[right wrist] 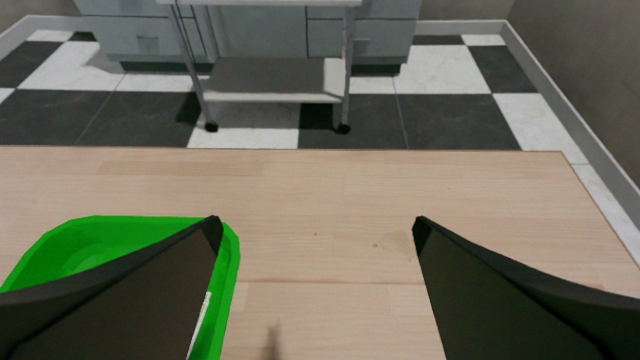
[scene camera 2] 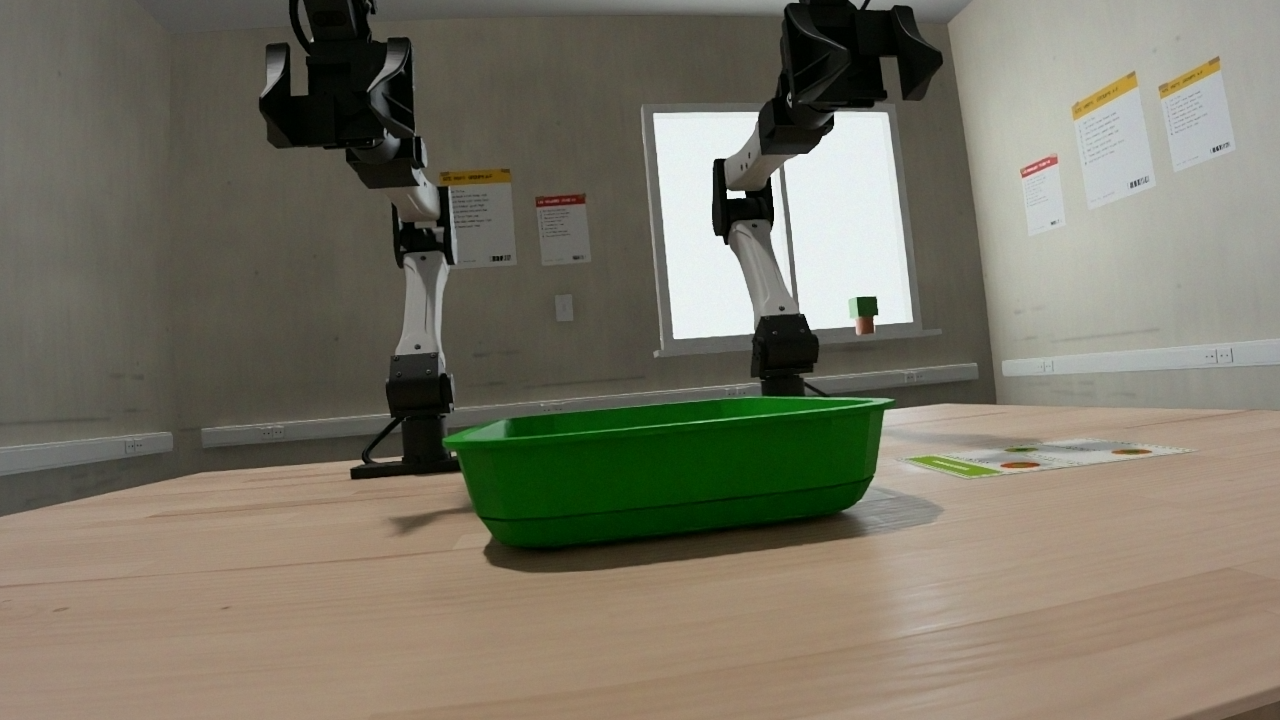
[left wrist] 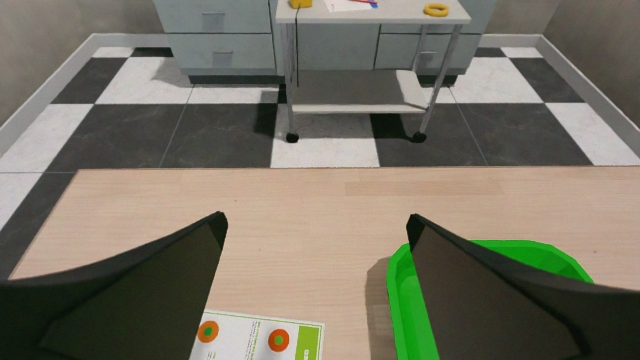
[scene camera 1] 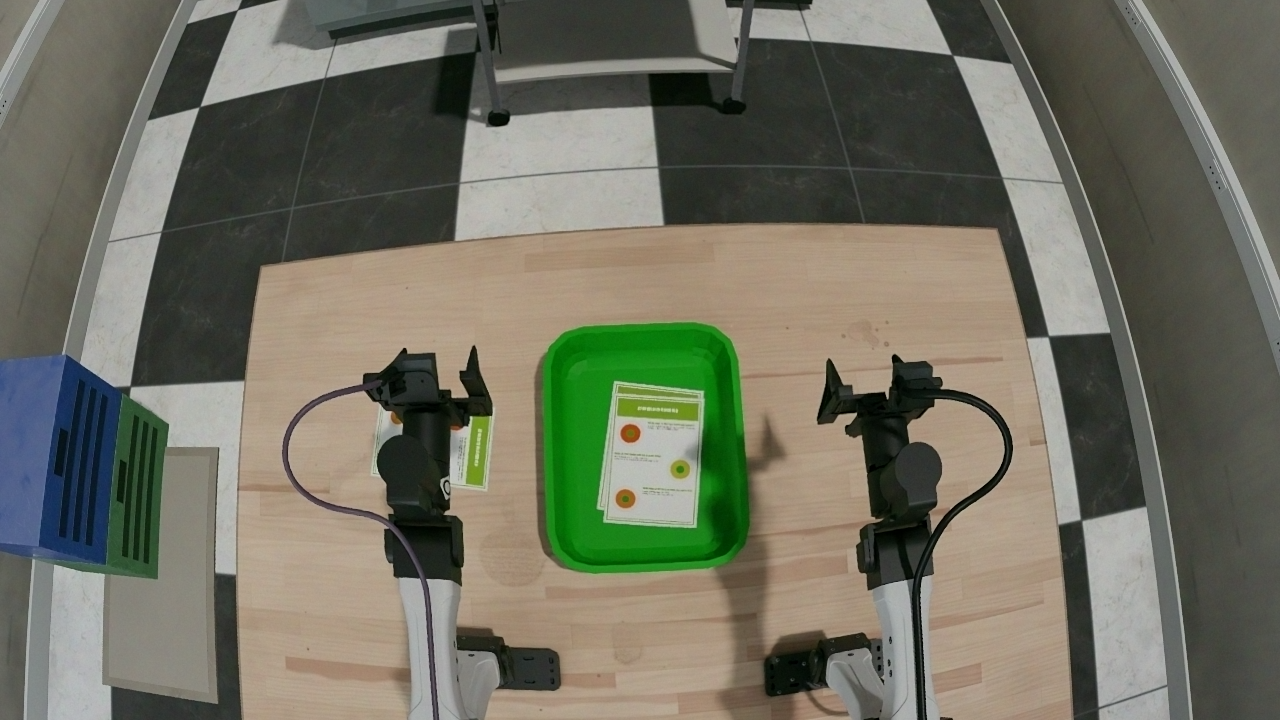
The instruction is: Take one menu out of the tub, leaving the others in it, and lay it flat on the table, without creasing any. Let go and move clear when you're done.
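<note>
One menu (scene camera 1: 477, 452) (scene camera 2: 1074, 454) (left wrist: 260, 337) lies flat on the table (scene camera 1: 626, 635) (scene camera 2: 716, 626), at the left of the tub in scene camera 1, partly hidden there by my left arm. The green tub (scene camera 1: 643, 555) (scene camera 2: 671, 474) (left wrist: 405, 300) (right wrist: 231, 260) holds a small stack of menus (scene camera 1: 656, 461), slightly offset; its lower sheets are mostly hidden. My left gripper (scene camera 1: 438, 358) (scene camera 2: 881, 76) (left wrist: 317, 217) is open and empty, high above the table and apart from the menu. My right gripper (scene camera 1: 861, 367) (scene camera 2: 338, 76) (right wrist: 317, 220) is open and empty, raised at the right of the tub in scene camera 1.
A blue crate (scene camera 1: 53, 456) and a green crate (scene camera 1: 136, 488) stand beyond the table's left edge in scene camera 1. A wheeled cart (scene camera 1: 617, 67) (left wrist: 360, 108) (right wrist: 272, 96) stands past the far edge.
</note>
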